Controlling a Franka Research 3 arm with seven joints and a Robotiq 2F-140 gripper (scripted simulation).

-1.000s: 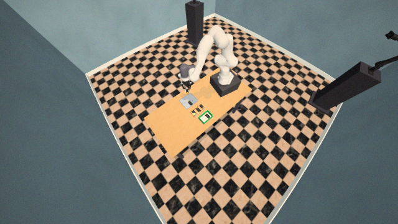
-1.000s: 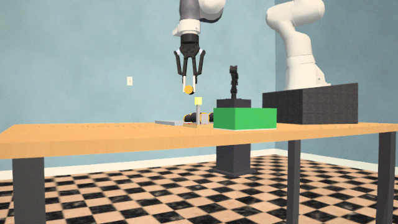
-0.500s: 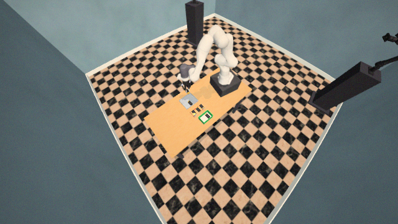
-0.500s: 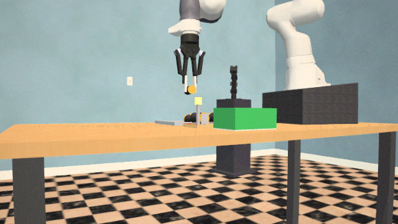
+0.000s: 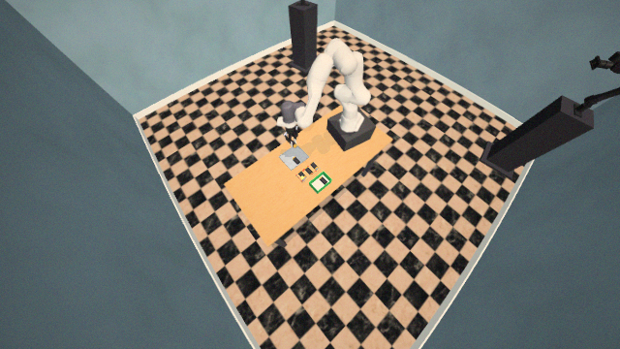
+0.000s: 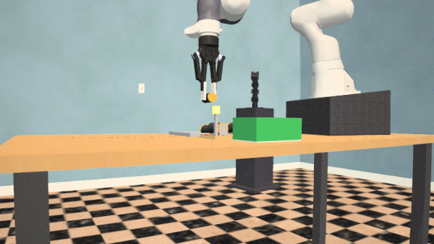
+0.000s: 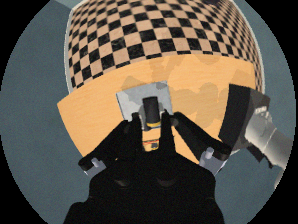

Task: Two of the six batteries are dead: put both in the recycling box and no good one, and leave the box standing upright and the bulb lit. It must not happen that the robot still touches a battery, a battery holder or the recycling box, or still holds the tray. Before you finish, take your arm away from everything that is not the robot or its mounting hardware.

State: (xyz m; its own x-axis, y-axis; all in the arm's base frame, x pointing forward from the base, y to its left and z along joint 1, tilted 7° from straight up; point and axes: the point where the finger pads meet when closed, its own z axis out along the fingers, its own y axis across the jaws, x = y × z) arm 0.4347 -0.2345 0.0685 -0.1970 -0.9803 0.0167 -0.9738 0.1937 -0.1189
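Now: hand 360 mm to the right of the green recycling box, 140 mm above it and 80 mm short of it.
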